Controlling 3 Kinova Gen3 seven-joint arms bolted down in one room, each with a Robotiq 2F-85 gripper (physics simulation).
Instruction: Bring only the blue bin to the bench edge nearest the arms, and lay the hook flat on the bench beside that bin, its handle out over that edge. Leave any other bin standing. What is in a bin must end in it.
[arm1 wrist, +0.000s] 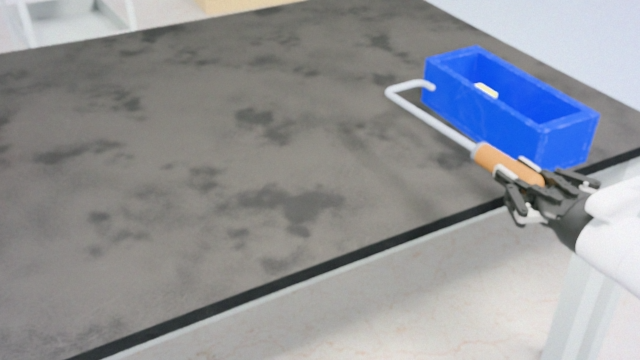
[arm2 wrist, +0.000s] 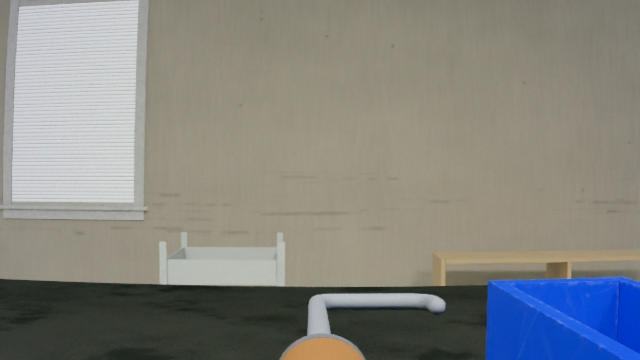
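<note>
The blue bin (arm1 wrist: 500, 120) (arm2 wrist: 540, 320) stands upright on the bench (arm1 wrist: 300, 150) (arm2 wrist: 150, 320), its near end close to the front edge. A pale yellow piece (arm1 wrist: 486, 90) is inside it. The hook (arm1 wrist: 430, 118) (arm2 wrist: 370, 301) is level beside the bin, its bent tip turned towards the bin; the arm2 wrist view shows a gap between them. Whether the hook touches the bench I cannot tell. Its orange handle (arm1 wrist: 487, 154) (arm2 wrist: 322, 350) reaches the front edge. My arm2 gripper (arm1 wrist: 517, 167) is shut on the handle. My arm1 and arm3 grippers do not show.
A white open-topped stand (arm2 wrist: 222, 272) and a low wooden shelf (arm2 wrist: 500, 257) are beyond the bench's far side. A bench leg (arm1 wrist: 575, 300) is below the front edge, under the white forearm (arm1 wrist: 615, 225) of arm2.
</note>
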